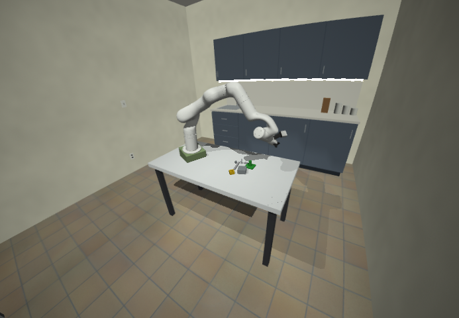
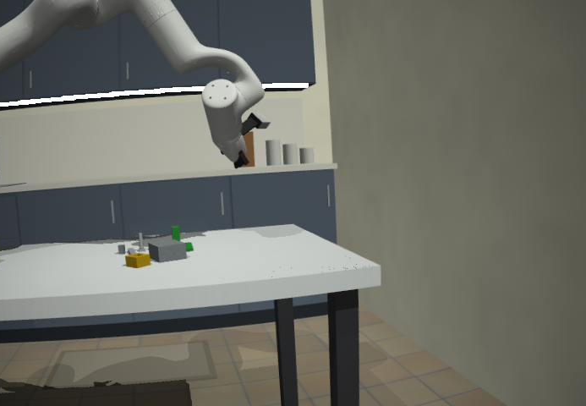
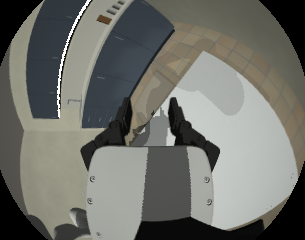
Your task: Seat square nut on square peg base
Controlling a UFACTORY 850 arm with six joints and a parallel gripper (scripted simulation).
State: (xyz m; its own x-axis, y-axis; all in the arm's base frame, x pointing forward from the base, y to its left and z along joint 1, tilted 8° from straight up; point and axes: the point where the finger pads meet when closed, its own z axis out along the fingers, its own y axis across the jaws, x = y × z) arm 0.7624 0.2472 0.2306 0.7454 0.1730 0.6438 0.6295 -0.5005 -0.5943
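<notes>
The grey block is 19 cm behind my hand, 25 cm to the right of it and 21 cm below it.
</notes>
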